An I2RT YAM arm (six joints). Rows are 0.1 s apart.
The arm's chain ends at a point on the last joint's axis. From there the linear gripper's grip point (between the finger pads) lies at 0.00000 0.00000 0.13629 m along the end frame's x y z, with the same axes.
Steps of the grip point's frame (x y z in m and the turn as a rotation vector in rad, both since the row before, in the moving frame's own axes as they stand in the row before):
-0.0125 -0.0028 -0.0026 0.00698 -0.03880 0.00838
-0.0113 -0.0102 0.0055 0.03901 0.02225 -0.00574
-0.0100 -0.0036 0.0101 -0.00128 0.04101 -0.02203
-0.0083 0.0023 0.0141 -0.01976 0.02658 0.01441
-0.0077 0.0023 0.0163 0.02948 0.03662 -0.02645
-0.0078 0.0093 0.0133 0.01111 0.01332 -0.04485
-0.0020 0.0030 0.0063 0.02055 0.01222 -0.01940
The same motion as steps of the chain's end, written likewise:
-0.0072 -0.0018 -0.0025 0.00698 -0.03880 0.00838
-0.0143 -0.0049 0.0056 0.03901 0.02225 -0.00574
-0.0156 -0.0037 0.0102 -0.00128 0.04101 -0.02203
-0.0119 -0.0004 0.0142 -0.01976 0.02658 0.01441
-0.0126 0.0064 0.0165 0.02948 0.03662 -0.02645
-0.0096 0.0109 0.0133 0.01111 0.01332 -0.04485
-0.0036 0.0058 0.0063 0.02055 0.01222 -0.01940

